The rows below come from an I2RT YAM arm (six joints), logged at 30 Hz.
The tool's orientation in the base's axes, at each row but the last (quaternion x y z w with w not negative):
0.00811, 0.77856, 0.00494, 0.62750
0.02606, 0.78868, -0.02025, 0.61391
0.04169, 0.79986, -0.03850, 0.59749
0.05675, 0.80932, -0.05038, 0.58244
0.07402, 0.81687, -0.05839, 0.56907
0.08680, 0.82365, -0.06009, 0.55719
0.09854, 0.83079, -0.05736, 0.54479
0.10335, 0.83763, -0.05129, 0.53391
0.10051, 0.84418, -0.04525, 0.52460
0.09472, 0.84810, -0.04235, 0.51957
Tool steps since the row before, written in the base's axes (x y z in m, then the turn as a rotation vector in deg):
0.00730, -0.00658, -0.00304, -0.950, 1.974, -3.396
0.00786, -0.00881, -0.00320, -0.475, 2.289, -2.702
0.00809, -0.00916, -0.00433, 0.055, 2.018, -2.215
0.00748, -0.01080, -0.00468, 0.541, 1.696, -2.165
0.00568, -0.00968, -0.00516, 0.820, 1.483, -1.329
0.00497, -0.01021, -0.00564, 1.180, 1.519, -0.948
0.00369, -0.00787, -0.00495, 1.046, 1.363, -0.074
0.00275, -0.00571, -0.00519, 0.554, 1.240, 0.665
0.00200, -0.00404, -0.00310, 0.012, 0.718, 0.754
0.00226, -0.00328, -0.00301, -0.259, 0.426, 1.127
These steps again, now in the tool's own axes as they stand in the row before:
0.00130, -0.00659, 0.00780, 3.557, 1.907, -0.212
0.00103, -0.00827, 0.00895, 2.773, 2.253, 0.057
0.00168, -0.00814, 0.00995, 2.150, 2.037, 0.455
0.00172, -0.00948, 0.01008, 1.939, 1.791, 0.942
0.00238, -0.00839, 0.00875, 1.048, 1.625, 0.948
0.00265, -0.00893, 0.00861, 0.566, 1.735, 1.126
0.00231, -0.00689, 0.00687, -0.199, 1.563, 0.688
0.00290, -0.00506, 0.00576, -0.681, 1.349, -0.036
0.00142, -0.00360, 0.00387, -0.592, 0.725, -0.456
0.00129, -0.00283, 0.00391, -0.838, 0.394, -0.813

